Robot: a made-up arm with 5 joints.
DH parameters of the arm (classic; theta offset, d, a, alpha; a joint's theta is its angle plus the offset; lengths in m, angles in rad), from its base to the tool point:
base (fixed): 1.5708 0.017 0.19 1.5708
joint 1: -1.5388 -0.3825 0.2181 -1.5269
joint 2: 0 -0.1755 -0.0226 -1.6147
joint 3: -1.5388 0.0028 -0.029 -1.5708
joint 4: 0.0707 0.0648 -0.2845 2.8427
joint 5: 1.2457 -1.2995 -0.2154 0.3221
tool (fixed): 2.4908 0.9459 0 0
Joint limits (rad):
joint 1: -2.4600..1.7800
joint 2: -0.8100..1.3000
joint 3: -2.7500..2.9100
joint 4: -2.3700..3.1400
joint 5: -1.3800..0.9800
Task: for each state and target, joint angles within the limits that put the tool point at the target. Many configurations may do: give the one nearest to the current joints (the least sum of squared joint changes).
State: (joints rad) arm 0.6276 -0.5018 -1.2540 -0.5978 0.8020
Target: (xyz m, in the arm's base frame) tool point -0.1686 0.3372 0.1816
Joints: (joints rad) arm 0.8189 -0.4830 -1.4983 -0.4921 0.2922
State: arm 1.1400 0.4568 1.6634 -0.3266 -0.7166
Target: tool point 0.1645 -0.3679 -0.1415
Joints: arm 0.5188 0.3163 1.5088 -0.0876 -1.2474
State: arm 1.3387 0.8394 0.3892 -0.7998 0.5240
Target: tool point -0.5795 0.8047 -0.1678
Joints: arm 1.4475 0.8243 0.3411 -0.8059 0.4798
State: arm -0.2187 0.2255 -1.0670 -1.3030 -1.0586
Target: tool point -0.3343 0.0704 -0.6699
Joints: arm -0.6243 0.9773 -0.3102 -1.4187 -0.6447
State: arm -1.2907 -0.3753 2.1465 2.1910 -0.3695
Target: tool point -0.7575 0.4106 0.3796
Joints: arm -1.4531 -0.0133 2.0024 1.9733 -0.3063
